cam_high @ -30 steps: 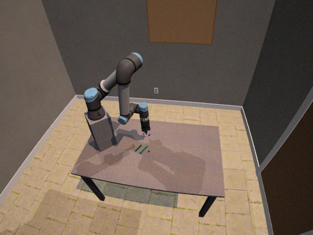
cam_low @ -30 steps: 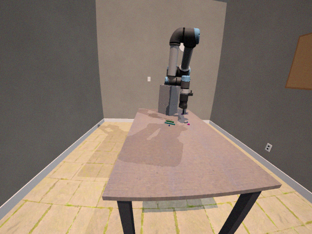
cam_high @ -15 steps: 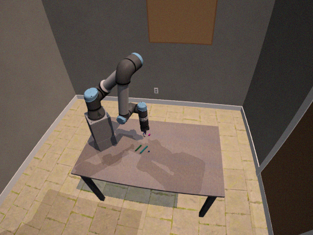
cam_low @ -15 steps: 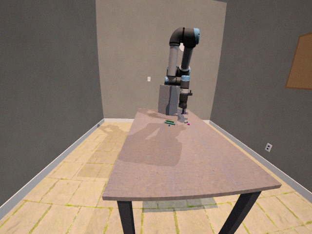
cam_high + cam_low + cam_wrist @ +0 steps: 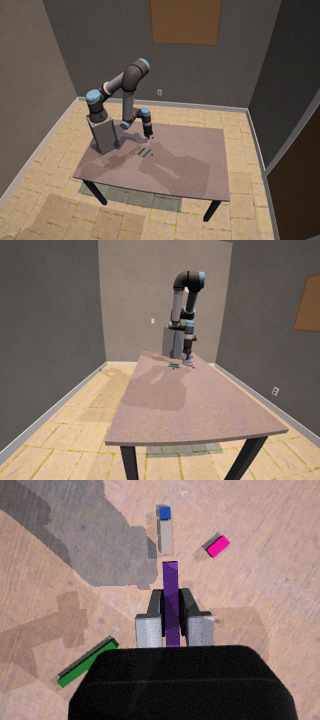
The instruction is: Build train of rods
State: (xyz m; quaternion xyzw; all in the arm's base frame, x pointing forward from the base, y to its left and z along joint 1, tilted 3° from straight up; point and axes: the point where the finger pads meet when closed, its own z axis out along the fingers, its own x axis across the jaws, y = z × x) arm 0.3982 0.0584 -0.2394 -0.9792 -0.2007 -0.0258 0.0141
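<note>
The grey rod lies 90 mm below my hand, 40 mm to the left of it and 20 mm behind it. From my hand the other things lie so: magenta rod 90 mm below, 50 mm to the left, 30 mm ahead; purple rod 10 mm below; green rod 110 mm to the right, 90 mm below, 50 mm behind.
</note>
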